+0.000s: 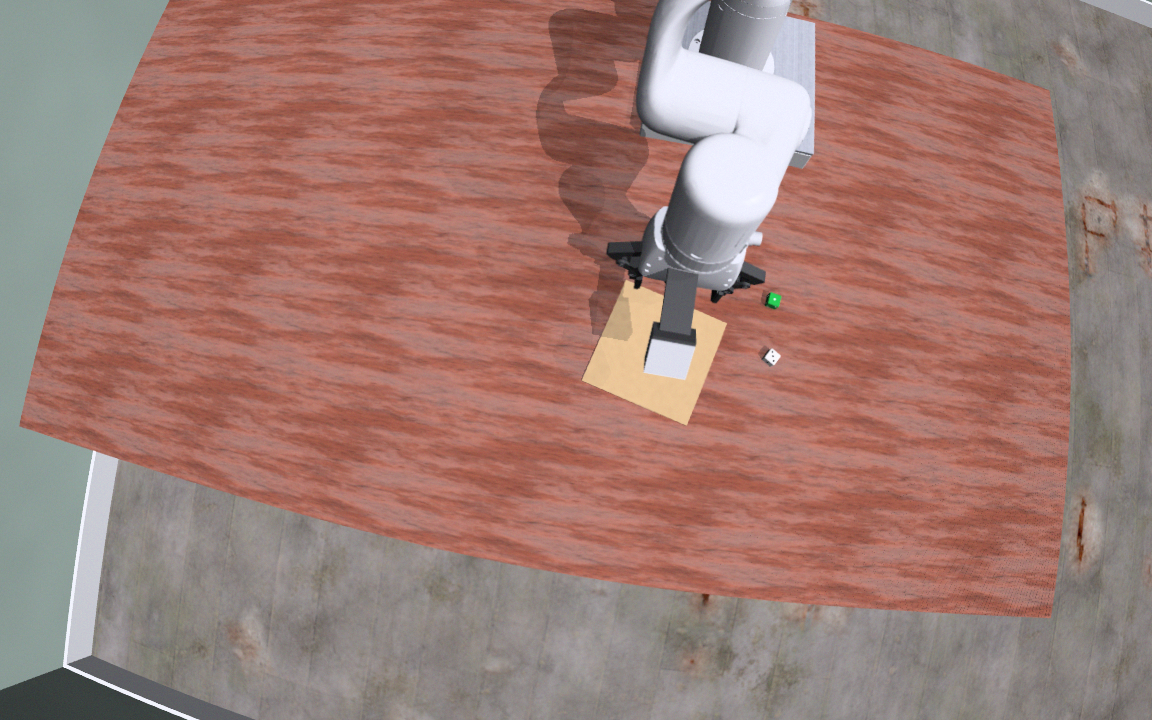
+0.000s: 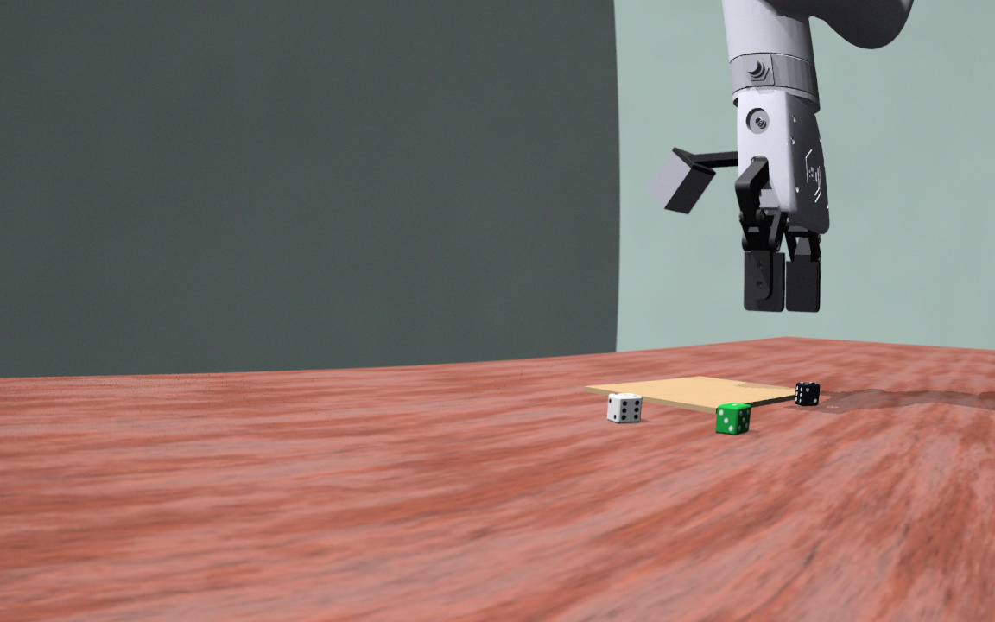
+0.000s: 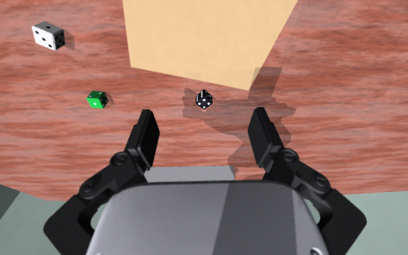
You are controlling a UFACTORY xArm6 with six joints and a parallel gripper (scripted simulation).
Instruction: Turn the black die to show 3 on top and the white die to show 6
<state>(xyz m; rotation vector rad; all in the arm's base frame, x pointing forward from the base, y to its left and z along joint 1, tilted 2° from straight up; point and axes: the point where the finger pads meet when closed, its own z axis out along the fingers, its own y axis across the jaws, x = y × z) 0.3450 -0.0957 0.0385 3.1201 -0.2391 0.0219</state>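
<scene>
The black die lies 2 cm behind my hand and 7 cm below it. From my hand the other things lie so: green die: 14 cm to the left, 7 cm below; white die: 7 cm ahead, 13 cm to the left, 7 cm below; tan mat: 7 cm ahead, 2 cm to the right, 8 cm below.
</scene>
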